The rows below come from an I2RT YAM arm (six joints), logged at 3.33 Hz.
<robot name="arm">
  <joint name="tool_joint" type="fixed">
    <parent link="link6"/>
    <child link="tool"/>
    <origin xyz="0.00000 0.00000 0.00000" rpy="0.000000 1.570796 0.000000"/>
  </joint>
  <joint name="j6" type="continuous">
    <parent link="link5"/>
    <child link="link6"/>
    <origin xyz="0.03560 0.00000 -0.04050"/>
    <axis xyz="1 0 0"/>
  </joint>
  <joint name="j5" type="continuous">
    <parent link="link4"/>
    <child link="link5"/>
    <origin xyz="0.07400 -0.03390 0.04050"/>
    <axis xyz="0 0 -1"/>
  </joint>
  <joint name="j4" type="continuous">
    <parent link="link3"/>
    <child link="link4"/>
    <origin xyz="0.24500 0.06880 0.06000"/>
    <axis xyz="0 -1 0"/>
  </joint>
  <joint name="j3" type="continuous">
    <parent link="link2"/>
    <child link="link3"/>
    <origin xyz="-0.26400 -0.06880 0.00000"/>
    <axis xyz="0 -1 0"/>
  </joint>
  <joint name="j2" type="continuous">
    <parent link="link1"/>
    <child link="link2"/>
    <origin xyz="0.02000 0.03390 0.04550"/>
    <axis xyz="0 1 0"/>
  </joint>
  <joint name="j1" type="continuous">
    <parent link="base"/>
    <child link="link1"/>
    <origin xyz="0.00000 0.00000 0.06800"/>
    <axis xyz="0 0 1"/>
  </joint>
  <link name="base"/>
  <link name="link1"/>
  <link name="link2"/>
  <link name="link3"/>
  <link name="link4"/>
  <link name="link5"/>
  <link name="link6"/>
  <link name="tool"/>
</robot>
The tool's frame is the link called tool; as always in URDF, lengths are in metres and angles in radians. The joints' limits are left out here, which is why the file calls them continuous.
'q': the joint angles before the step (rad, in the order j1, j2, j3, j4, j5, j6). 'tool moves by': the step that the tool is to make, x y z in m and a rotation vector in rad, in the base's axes. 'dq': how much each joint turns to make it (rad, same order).
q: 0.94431, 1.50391, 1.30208, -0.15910, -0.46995, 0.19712
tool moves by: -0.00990, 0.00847, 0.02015, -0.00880, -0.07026, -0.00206
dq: 0.04235, 0.00789, 0.08392, -0.06365, 0.06345, -0.04799
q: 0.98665, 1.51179, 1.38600, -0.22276, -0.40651, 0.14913
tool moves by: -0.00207, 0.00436, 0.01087, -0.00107, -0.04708, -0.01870
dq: 0.01578, 0.01110, 0.04906, -0.02377, 0.04590, -0.02826
